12 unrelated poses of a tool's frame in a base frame.
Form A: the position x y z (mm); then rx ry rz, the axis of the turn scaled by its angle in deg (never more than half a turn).
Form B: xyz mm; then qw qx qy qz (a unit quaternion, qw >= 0). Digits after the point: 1 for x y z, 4 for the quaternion.
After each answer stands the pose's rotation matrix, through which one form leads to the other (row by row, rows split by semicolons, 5 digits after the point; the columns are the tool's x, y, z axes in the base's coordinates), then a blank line. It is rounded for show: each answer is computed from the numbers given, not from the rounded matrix.
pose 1, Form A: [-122.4 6.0 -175.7 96.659 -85.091 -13.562]
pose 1, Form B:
[-122.4 6.0 -175.7 0.4267 0.6751 -0.5943 -0.0947]
0.27563 -0.72163 -0.63504; -0.88329 0.07050 -0.46349; 0.37924 0.68868 -0.61798

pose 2, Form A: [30.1 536.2 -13.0 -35.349 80.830 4.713]
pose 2, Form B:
[30.1 536.2 -13.0 0.7172 -0.2788 0.6375 0.0372]
0.18431 -0.40884 0.89380; -0.30219 0.84176 0.44735; -0.93526 -0.35255 0.03160

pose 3, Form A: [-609.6 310.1 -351.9 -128.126 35.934 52.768]
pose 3, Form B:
[-609.6 310.1 -351.9 0.3161 -0.8492 0.2382 0.3497]
0.64195 -0.62553 -0.44340; -0.18340 -0.68677 0.70335; -0.74449 -0.37020 -0.55560

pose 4, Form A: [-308.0 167.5 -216.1 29.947 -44.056 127.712]
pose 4, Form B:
[-308.0 167.5 -216.1 0.3553 0.2023 -0.2976 0.8627]
-0.66568 -0.73345 0.13757; 0.49263 -0.57039 -0.65724; 0.56052 -0.36974 0.74102

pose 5, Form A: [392.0 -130.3 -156.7 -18.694 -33.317 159.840]
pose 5, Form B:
[392.0 -130.3 -156.7 0.1362 -0.1127 -0.2008 0.9635]
-0.93749 -0.21723 -0.27188; 0.30777 -0.88222 -0.35633; -0.16245 -0.41774 0.89393

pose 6, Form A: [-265.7 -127.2 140.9 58.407 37.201 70.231]
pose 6, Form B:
[-265.7 -127.2 140.9 0.6519 0.4491 0.2860 0.5400]
0.25327 -0.44714 0.85786; 0.96089 0.01357 -0.27661; 0.11204 0.89436 0.43309

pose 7, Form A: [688.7 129.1 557.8 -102.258 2.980 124.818]
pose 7, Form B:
[688.7 129.1 557.8 0.1617 -0.6253 0.0182 0.7632]
-0.16572 -0.26967 -0.94859; 0.22409 -0.94702 0.23007; -0.96037 -0.17444 0.21737

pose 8, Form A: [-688.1 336.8 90.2 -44.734 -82.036 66.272]
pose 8, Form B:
[-688.1 336.8 90.2 0.5406 -0.3285 -0.6025 0.4867]
-0.19972 -0.13033 -0.97115; 0.92205 0.31038 -0.23127; 0.33156 -0.94164 0.05818

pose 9, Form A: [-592.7 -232.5 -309.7 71.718 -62.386 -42.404]
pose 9, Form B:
[-592.7 -232.5 -309.7 0.6151 0.5433 -0.4726 -0.3212]
0.34696 -0.11834 -0.93039; -0.90865 0.20333 -0.36471; 0.23233 0.97193 -0.03699

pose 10, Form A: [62.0 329.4 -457.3 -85.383 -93.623 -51.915]
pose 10, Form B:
[62.0 329.4 -457.3 0.3670 -0.5800 -0.6360 -0.3527]
-0.05772 0.99666 -0.05777; 0.47889 0.07842 0.87437; 0.87598 0.02280 -0.48181

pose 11, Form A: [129.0 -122.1 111.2 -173.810 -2.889 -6.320]
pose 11, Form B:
[129.0 -122.1 111.2 0.0528 -0.9978 -0.0166 -0.0363]
0.99682 0.03693 0.07065; 0.02927 -0.99388 0.10654; 0.07416 -0.10413 -0.99180

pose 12, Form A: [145.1 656.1 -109.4 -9.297 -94.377 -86.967]
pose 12, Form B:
[145.1 656.1 -109.4 0.4331 -0.0651 -0.6611 -0.6092]
-0.61639 0.61378 -0.49329; -0.44156 0.24926 0.86191; 0.65198 0.74909 0.11738

